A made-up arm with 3 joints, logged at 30 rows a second.
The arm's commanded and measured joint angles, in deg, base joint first. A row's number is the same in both.
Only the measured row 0 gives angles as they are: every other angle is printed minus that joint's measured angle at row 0.
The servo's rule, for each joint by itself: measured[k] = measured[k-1] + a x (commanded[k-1-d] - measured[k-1]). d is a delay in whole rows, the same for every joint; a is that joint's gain. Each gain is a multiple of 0.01, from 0.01 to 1. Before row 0 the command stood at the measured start. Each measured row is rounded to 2 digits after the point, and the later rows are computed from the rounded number. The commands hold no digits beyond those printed.
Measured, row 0:
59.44 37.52 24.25
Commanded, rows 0 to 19:
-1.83 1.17 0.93
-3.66 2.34 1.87
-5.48 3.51 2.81
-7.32 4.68 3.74
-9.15 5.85 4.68
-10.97 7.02 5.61
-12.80 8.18 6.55
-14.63 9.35 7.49
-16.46 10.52 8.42
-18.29 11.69 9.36
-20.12 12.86 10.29
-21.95 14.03 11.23
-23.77 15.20 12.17
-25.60 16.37 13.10
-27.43 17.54 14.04
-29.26 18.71 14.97
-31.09 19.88 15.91
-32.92 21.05 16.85
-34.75 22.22 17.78
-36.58 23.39 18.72
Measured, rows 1 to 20:
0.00 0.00 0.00
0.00 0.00 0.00
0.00 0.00 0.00
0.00 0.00 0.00
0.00 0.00 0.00
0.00 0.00 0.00
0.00 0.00 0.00
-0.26 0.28 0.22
-0.74 0.77 0.62
-1.40 1.43 1.15
-2.23 2.21 1.77
-3.20 3.08 2.47
-4.29 4.03 3.22
-5.48 5.03 4.02
-6.76 6.07 4.85
-8.12 7.14 5.71
-9.54 8.23 6.59
-11.02 9.34 7.48
-12.55 10.47 8.38
-14.12 11.61 9.29
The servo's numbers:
d 7
a 0.14 0.24 0.24

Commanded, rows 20 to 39:
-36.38 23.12 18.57
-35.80 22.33 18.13
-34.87 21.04 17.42
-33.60 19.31 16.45
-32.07 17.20 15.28
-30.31 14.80 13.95
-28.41 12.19 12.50
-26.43 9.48 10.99
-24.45 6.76 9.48
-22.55 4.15 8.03
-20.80 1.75 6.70
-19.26 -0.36 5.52
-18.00 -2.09 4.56
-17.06 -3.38 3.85
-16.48 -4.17 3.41
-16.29 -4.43 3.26
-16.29 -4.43 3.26
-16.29 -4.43 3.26
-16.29 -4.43 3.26
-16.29 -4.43 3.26
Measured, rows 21 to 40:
-15.73 12.75 10.20
-17.37 13.90 11.12
-19.03 15.05 12.04
-20.72 16.21 12.97
-22.43 17.37 13.90
-24.15 18.53 14.83
-25.89 19.70 15.76
-27.36 20.52 16.43
-28.54 20.95 16.84
-29.43 20.97 16.98
-30.01 20.57 16.85
-30.30 19.76 16.47
-30.30 18.57 15.87
-30.04 17.04 15.06
-29.53 15.23 14.08
-28.82 13.20 12.98
-27.94 11.03 11.79
-26.94 8.80 10.57
-25.86 6.60 9.36
-24.76 4.51 8.21

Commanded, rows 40 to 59:
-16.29 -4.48 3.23
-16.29 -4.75 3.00
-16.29 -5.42 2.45
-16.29 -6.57 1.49
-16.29 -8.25 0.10
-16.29 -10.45 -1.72
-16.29 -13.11 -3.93
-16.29 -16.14 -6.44
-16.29 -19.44 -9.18
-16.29 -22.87 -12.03
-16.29 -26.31 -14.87
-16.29 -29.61 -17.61
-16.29 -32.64 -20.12
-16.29 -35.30 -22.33
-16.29 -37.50 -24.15
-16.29 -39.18 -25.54
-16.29 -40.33 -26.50
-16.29 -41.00 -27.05
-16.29 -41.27 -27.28
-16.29 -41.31 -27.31
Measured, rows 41 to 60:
-23.68 2.62 7.16
-22.67 0.99 6.26
-21.78 -0.31 5.54
-21.01 -1.30 4.99
-20.35 -2.05 4.57
-19.78 -2.62 4.26
-19.29 -3.05 4.02
-18.87 -3.39 3.83
-18.51 -3.72 3.63
-18.20 -4.13 3.35
-17.93 -4.72 2.90
-17.70 -5.57 2.23
-17.50 -6.74 1.28
-17.33 -8.27 0.03
-17.18 -10.16 -1.52
-17.06 -12.39 -3.36
-16.95 -14.91 -5.44
-16.86 -17.65 -7.70
-16.78 -20.52 -10.08
-16.71 -23.43 -12.49

